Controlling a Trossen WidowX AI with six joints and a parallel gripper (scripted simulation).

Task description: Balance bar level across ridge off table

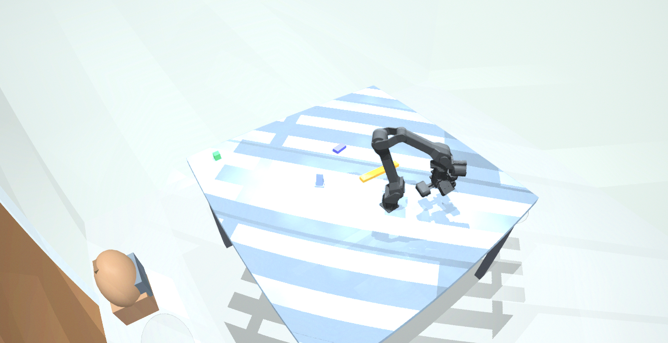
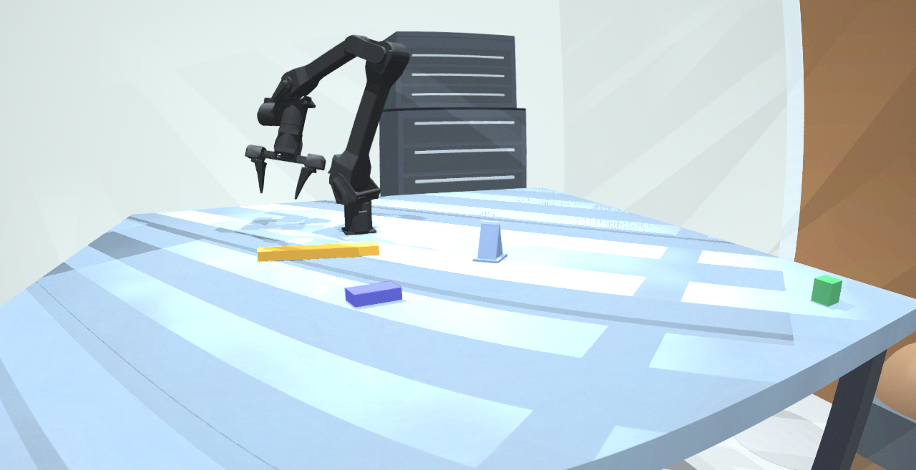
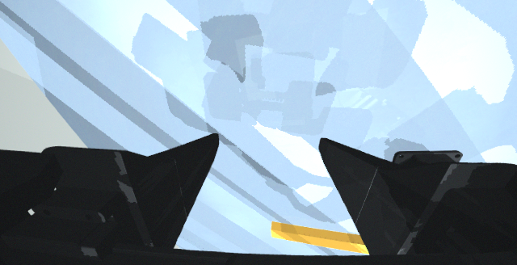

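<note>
Now: gripper tip 290 mm short of the yellow bar, 60 mm to the right of it and 60 mm above it. The rest, counted from my gripper tip: purple block (530 mm ahead, 110 mm to the left, 60 mm below); then green cube (840 mm ahead, 670 mm to the left, 50 mm below).
</note>
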